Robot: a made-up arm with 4 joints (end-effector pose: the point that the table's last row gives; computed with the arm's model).
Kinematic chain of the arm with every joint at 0, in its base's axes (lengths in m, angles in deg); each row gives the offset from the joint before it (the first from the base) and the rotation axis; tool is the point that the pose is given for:
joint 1: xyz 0 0 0.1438 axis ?
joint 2: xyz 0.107 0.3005 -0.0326 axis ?
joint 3: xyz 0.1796 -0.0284 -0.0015 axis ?
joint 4: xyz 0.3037 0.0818 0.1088 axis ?
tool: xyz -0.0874 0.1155 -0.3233
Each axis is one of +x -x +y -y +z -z.
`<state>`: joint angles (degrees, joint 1 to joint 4).
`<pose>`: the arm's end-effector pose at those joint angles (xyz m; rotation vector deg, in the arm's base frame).
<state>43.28 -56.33 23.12 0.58</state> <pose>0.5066 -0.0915 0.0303 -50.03 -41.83 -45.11</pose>
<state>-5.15 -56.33 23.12 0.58</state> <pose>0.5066 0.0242 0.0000 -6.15 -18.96 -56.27</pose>
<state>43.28 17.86 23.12 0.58</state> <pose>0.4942 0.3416 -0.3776 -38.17 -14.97 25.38</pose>
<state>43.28 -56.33 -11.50 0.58</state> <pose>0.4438 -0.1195 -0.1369 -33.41 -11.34 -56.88</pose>
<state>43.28 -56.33 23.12 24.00</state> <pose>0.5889 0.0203 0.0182 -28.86 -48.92 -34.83</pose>
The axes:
joint 1: -x
joint 2: +z
joint 3: -y
joint 4: +x

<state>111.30 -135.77 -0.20 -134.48</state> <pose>-0.3574 0.1273 -0.1299 50.69 -29.86 145.09</pose>
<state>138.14 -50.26 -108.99 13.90</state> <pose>0.2566 -0.4938 -0.0557 -41.08 -8.31 -105.01</pose>
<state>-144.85 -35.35 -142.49 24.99</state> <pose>0.2168 -0.4438 0.5277 -51.33 -83.30 -113.63</pose>
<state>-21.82 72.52 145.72 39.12</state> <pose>-0.2120 0.3571 0.4428 -104.02 125.92 -49.34</pose>
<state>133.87 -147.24 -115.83 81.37</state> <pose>0.1144 -0.1096 0.4696 92.09 -77.53 -10.21</pose>
